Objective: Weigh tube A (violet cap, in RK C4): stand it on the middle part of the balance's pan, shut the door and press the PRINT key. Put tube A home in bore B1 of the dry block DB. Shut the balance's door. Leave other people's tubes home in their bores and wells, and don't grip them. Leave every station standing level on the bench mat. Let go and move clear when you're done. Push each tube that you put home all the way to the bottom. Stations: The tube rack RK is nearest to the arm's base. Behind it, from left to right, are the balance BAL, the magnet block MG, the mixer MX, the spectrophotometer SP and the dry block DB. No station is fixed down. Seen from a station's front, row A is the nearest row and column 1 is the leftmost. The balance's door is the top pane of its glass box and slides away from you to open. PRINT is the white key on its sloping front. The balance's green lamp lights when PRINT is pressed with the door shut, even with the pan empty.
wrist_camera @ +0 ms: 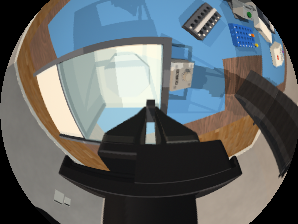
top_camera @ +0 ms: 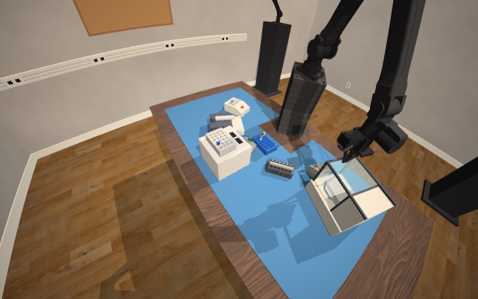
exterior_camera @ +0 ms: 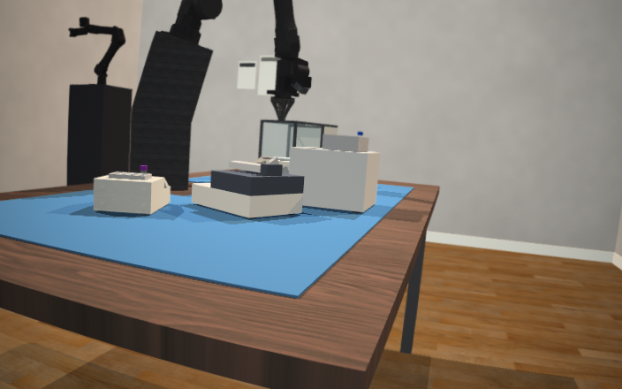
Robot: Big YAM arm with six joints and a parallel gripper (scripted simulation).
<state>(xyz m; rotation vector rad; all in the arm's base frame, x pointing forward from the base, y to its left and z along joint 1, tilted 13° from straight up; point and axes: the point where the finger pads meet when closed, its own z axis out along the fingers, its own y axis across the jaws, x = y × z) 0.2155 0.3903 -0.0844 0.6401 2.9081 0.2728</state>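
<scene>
Now: hand 10 mm short of the balance door, 30 mm to the right of it and 10 mm above it. From my hand the other things lie so: blue rack RK: 40 mm ahead, 380 mm to the right, 200 mm below; then round white print key: 40 mm behind, 80 mm to the right, 150 mm below; then dark magnet block: 100 mm ahead, 200 mm to the right, 200 mm below.
</scene>
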